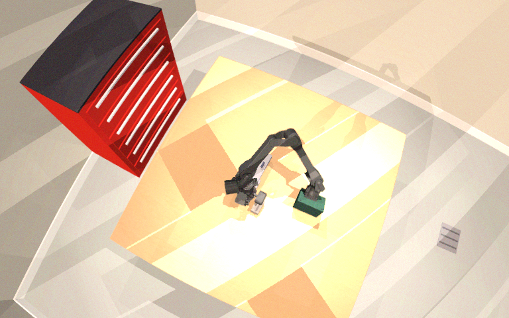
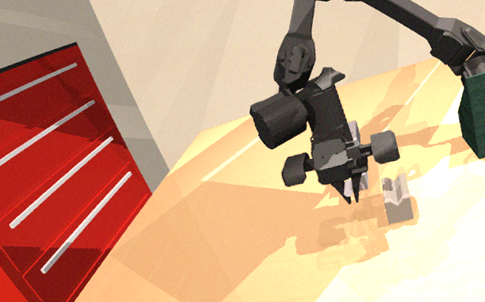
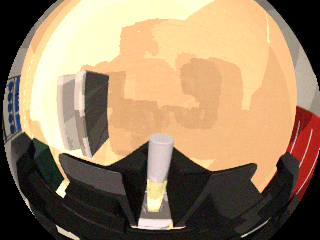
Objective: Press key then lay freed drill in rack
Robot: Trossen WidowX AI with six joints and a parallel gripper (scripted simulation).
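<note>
Right now the drill is 4 cm to the right of my gripper tip and 4 cm above it. The rest, counted from my gripper tip: v-grooved rack: 7 cm behind, 4 cm to the left, 1 cm above; blue key: 2 cm behind, 16 cm to the right, 4 cm above; pale grey holder block: 2 cm behind, 14 cm to the right, 3 cm above.
</note>
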